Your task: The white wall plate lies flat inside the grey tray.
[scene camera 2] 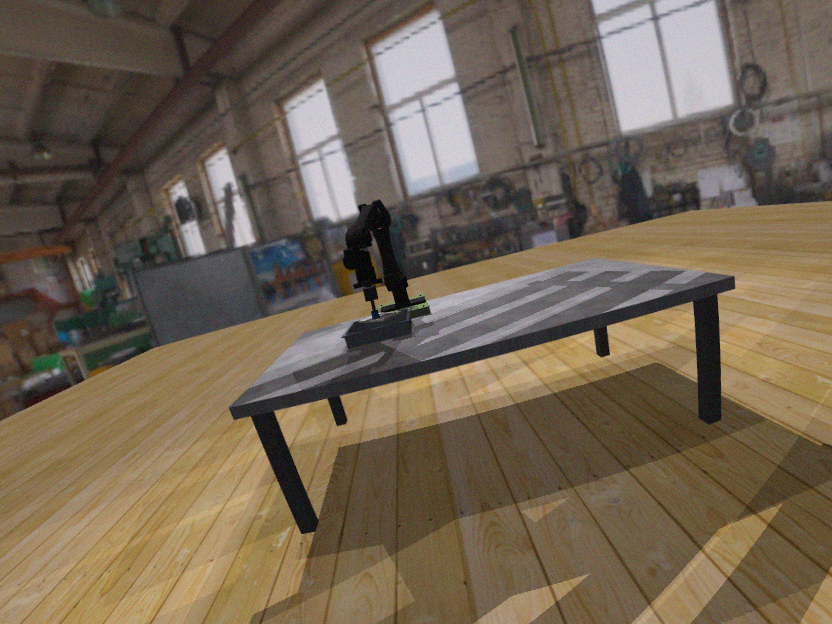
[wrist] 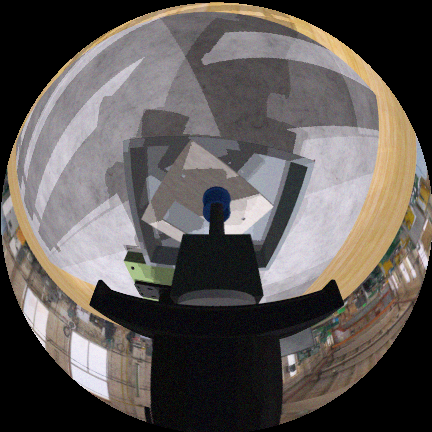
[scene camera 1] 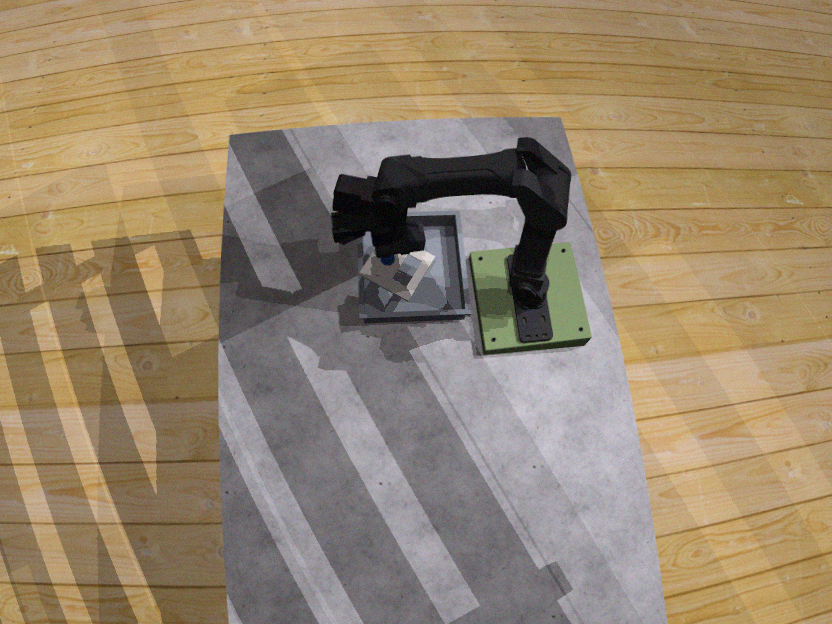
Scene:
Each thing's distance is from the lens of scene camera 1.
my suction cup point(scene camera 1: 409, 237): 115 cm
white wall plate point(scene camera 1: 373, 267): 124 cm

